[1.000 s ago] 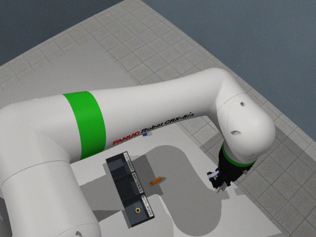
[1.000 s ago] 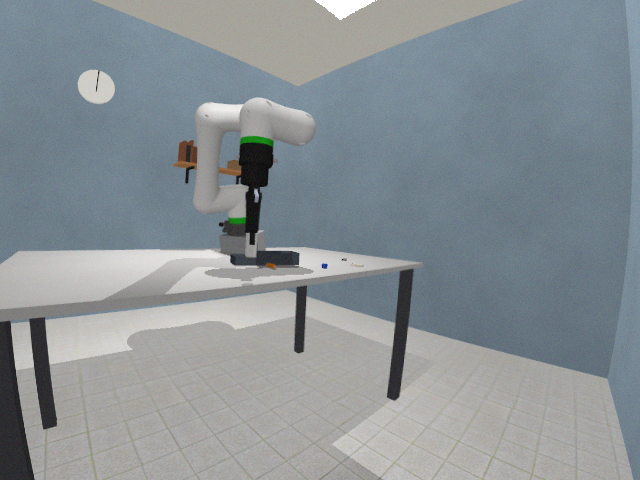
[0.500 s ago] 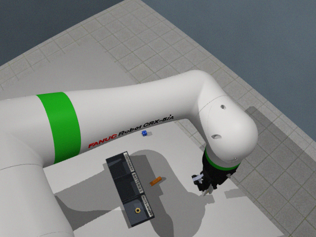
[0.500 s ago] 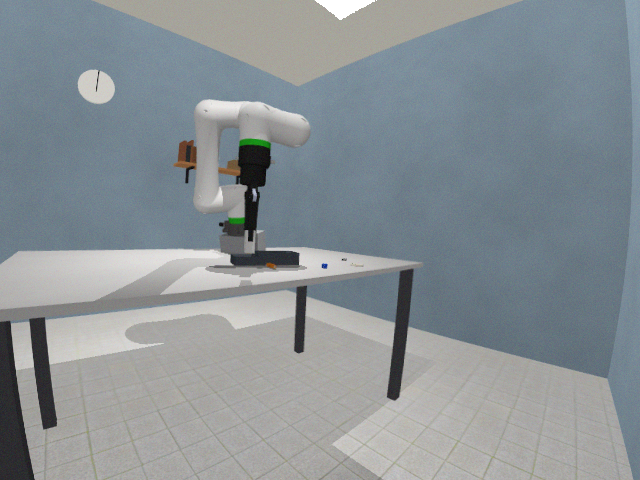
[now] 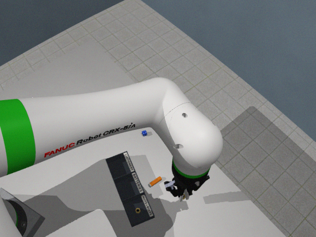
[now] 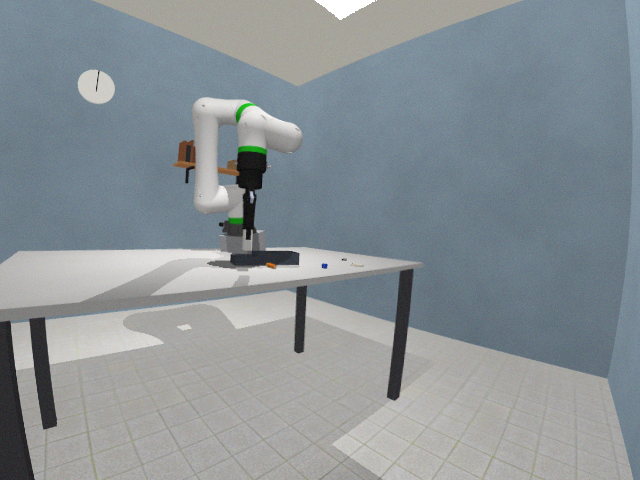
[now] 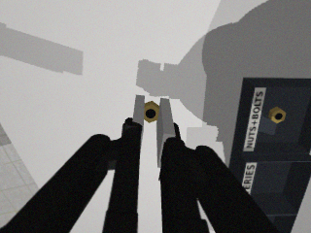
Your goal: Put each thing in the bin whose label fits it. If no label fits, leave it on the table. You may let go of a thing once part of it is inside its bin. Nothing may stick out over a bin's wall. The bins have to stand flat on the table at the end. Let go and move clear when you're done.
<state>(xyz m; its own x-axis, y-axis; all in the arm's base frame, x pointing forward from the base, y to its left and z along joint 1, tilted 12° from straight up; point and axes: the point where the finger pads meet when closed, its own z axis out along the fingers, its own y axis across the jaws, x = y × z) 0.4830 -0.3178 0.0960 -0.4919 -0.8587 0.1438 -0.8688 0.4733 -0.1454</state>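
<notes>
Now: hand 10 mm past the orange battery, 120 mm to the right of it and 90 mm above it. From my hand the other things lie so: dark three-part bin 100 mm behind, 160 mm to the left, 80 mm below; then cream domino 130 mm ahead, 460 mm to the left, 100 mm below; then blue die 100 mm ahead, 290 mm to the left, 90 mm below.
</notes>
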